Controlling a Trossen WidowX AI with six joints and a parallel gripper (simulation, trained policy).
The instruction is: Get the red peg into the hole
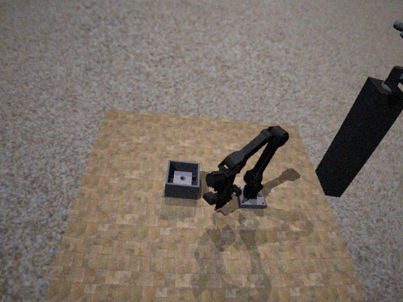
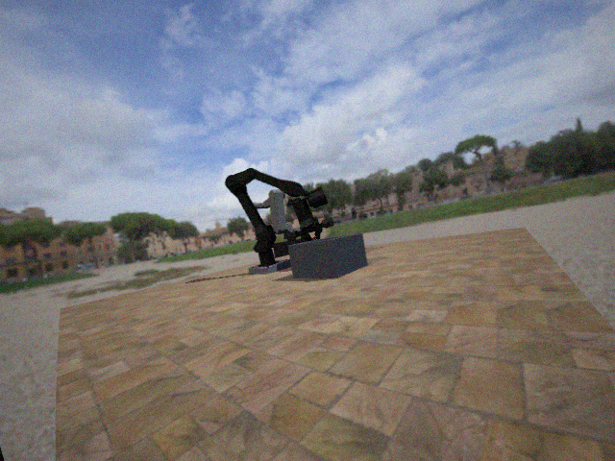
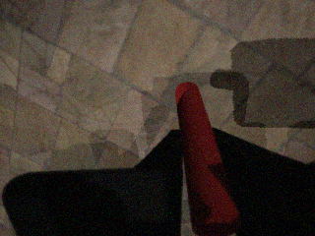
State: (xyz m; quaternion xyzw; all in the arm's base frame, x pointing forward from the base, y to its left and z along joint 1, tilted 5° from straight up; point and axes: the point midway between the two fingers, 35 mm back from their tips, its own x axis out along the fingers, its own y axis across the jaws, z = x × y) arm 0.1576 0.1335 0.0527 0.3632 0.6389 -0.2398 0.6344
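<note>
Now: the grey box 190 mm ahead of my gripper tip, 140 mm to the right of it and 30 mm below it. Round my gripper tip: red peg (10 mm to the right, 10 mm above).
</note>
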